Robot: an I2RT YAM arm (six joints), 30 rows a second.
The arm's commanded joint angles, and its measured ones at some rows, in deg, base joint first. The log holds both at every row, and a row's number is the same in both.
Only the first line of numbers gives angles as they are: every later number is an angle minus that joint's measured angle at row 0.
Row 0, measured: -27.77 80.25 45.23 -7.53 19.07 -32.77
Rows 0 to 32, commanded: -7.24 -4.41 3.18 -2.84 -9.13 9.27; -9.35 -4.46 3.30 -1.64 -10.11 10.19; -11.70 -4.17 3.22 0.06 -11.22 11.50; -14.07 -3.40 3.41 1.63 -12.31 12.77; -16.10 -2.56 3.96 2.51 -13.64 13.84; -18.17 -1.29 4.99 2.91 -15.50 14.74; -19.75 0.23 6.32 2.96 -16.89 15.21; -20.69 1.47 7.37 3.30 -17.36 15.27; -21.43 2.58 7.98 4.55 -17.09 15.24; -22.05 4.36 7.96 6.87 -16.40 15.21; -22.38 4.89 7.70 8.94 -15.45 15.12; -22.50 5.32 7.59 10.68 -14.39 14.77; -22.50 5.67 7.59 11.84 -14.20 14.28; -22.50 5.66 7.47 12.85 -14.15 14.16; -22.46 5.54 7.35 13.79 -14.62 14.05; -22.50 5.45 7.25 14.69 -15.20 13.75; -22.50 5.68 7.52 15.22 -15.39 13.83; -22.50 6.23 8.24 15.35 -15.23 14.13; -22.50 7.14 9.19 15.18 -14.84 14.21; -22.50 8.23 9.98 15.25 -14.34 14.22; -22.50 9.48 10.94 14.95 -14.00 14.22; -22.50 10.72 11.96 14.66 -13.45 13.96; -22.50 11.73 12.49 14.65 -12.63 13.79; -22.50 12.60 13.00 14.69 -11.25 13.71; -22.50 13.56 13.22 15.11 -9.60 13.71; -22.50 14.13 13.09 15.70 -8.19 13.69; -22.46 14.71 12.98 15.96 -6.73 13.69; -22.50 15.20 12.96 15.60 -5.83 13.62; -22.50 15.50 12.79 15.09 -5.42 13.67; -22.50 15.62 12.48 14.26 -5.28 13.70; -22.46 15.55 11.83 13.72 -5.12 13.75; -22.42 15.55 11.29 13.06 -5.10 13.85; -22.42 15.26 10.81 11.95 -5.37 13.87
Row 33, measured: -22.62 15.73 11.65 14.16 -6.47 13.28
